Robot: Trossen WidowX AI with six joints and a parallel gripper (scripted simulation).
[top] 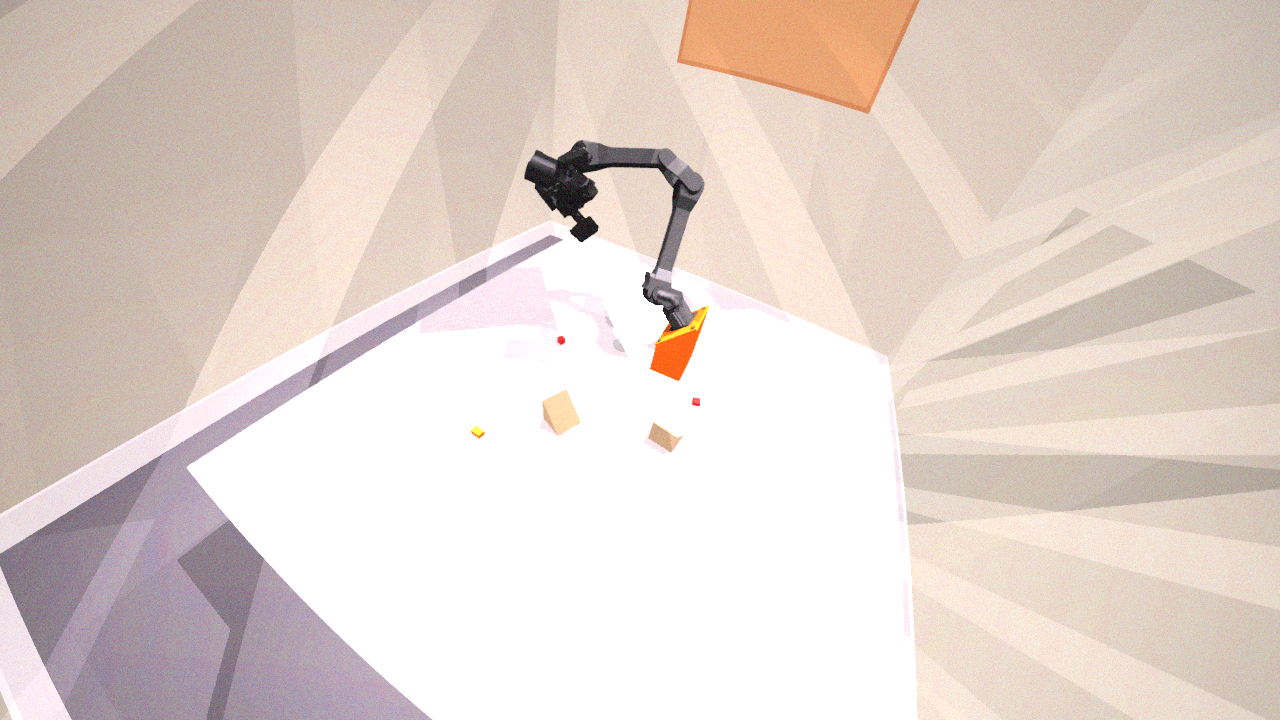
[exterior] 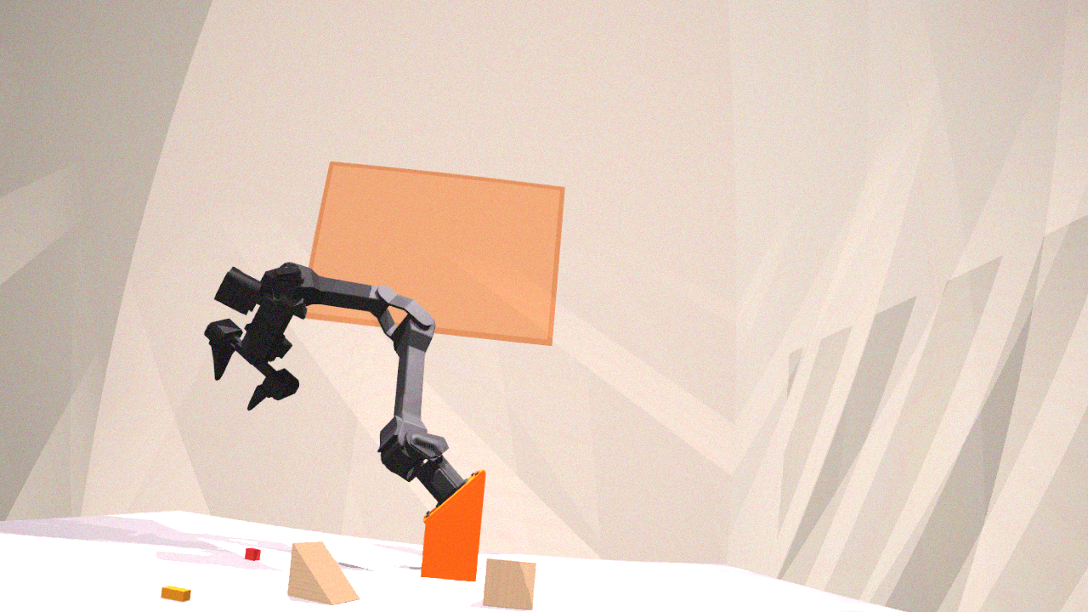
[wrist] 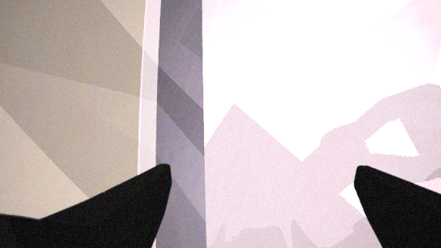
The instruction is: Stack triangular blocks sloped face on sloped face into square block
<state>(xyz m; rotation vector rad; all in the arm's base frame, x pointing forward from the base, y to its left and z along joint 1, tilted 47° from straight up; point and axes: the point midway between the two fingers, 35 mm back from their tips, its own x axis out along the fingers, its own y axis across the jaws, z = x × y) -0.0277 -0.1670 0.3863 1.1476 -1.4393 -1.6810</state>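
Now: the tan wooden triangular block 370 mm ahead of my gripper tip, 280 mm to the left of it and 240 mm below it. From my gripper tip the other things lie so: small orange-yellow cube 510 mm ahead, 170 mm to the left, 250 mm below.
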